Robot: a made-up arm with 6 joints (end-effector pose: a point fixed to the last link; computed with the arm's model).
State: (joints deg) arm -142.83 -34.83 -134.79 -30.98 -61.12 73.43
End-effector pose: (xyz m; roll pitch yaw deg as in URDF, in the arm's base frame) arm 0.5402 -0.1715 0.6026 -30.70 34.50 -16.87
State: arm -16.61 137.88 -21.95 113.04 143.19 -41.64
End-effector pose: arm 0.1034 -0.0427 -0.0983 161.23 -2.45 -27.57
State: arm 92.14 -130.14 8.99 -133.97 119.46 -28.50
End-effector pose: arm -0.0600 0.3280 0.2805 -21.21 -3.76 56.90
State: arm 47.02 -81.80 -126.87 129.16 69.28 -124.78
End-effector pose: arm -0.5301 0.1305 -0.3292 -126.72 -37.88 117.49
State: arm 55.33 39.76 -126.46 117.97 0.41 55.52
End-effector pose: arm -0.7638 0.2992 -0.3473 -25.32 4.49 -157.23
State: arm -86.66 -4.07 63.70 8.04 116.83 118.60
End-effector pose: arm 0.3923 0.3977 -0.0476 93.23 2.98 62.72
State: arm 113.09 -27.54 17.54 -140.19 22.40 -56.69
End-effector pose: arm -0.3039 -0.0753 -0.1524 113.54 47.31 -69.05
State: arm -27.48 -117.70 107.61 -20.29 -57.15 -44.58
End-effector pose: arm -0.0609 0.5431 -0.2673 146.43 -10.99 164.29
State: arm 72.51 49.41 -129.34 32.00 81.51 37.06
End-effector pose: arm -0.6275 0.5017 0.0452 147.90 -79.31 115.90
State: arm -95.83 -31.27 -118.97 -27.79 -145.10 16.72
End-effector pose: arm 0.2795 -0.3726 0.4510 -78.61 12.01 -148.04
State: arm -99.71 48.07 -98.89 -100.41 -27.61 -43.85
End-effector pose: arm 0.6892 0.0290 0.2966 94.76 18.21 -23.64
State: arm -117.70 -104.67 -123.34 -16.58 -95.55 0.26
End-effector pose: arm 0.7205 -0.1115 -0.0160 112.45 62.36 64.79
